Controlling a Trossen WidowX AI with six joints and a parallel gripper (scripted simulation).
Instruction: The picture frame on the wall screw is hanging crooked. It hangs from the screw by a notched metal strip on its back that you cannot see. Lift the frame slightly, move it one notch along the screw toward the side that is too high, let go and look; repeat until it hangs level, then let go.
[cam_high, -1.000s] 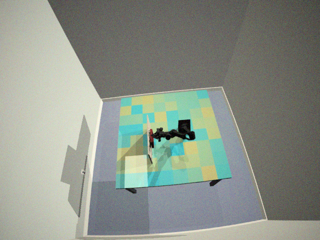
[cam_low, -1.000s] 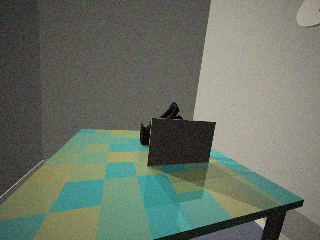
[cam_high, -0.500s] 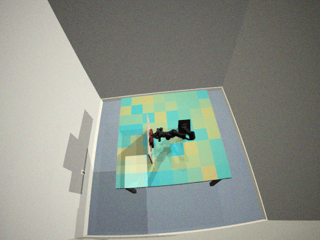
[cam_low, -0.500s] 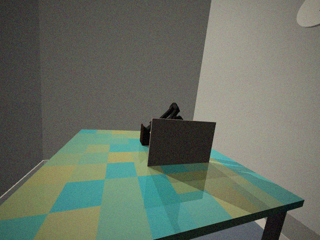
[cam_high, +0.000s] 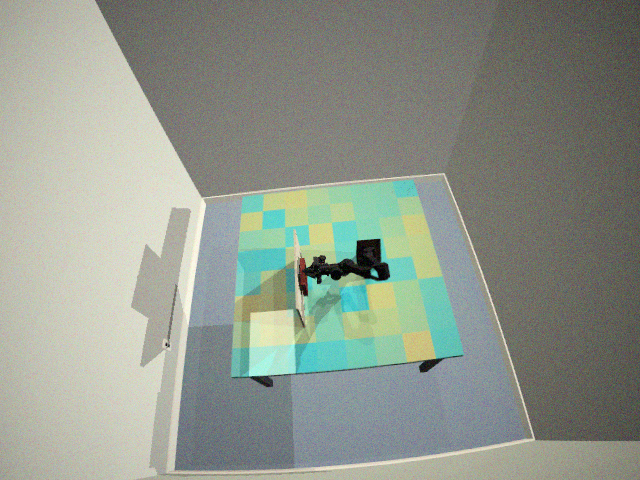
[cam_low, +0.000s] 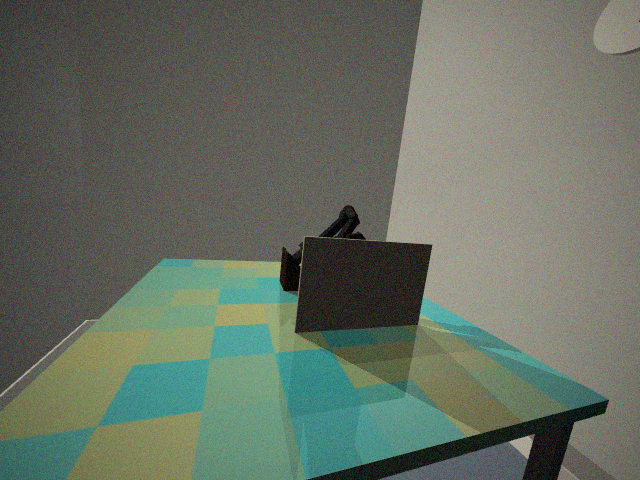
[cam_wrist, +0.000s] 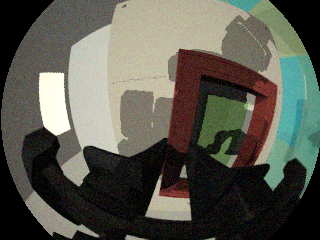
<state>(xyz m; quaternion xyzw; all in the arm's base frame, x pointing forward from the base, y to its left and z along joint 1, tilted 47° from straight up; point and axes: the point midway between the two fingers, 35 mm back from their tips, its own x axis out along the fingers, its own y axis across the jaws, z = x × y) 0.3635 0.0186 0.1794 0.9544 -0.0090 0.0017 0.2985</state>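
Now: the picture frame 5 cm below my gripper tip and 1 cm to the left of it. Round my gripper tip: wall panel (7 cm below, 2 cm ahead, 1 cm to the left).
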